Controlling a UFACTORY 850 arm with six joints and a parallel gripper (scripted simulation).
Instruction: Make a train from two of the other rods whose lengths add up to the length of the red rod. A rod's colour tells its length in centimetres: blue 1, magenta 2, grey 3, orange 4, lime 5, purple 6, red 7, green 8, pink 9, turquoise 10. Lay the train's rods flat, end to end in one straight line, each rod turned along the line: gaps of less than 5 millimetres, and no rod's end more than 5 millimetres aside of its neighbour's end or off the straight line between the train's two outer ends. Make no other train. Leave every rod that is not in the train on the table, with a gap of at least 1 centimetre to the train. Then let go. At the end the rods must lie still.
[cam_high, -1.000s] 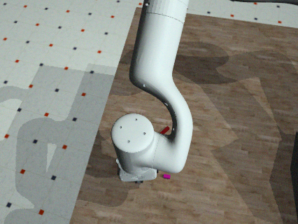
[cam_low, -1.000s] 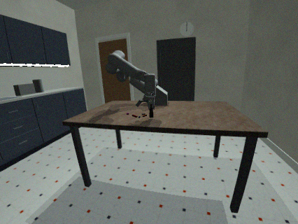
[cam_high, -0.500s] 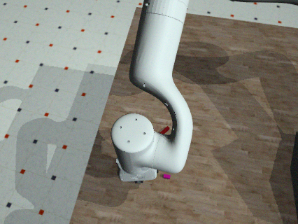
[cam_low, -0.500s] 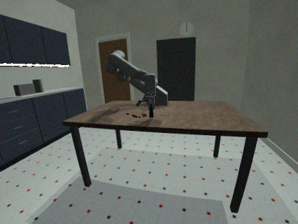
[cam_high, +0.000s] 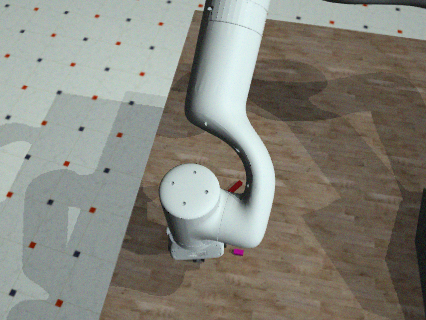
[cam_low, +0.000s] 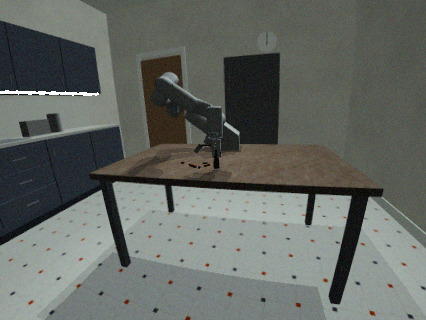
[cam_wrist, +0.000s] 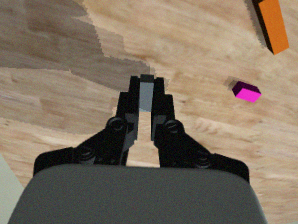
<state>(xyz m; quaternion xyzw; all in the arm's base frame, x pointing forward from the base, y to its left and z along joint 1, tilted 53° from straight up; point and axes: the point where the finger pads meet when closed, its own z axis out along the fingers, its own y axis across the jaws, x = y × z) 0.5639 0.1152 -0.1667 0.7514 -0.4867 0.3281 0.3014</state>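
Now: hand 8 cm to the left of the orange rod, 5 cm past it and 3 cm above it. From my hand the other things lie so: blue rod: 11 cm to the right, 3 cm below, 1 cm behind; then red rod: 16 cm to the right, 3 cm below, 3 cm behind; then grey rod: 2 cm below.
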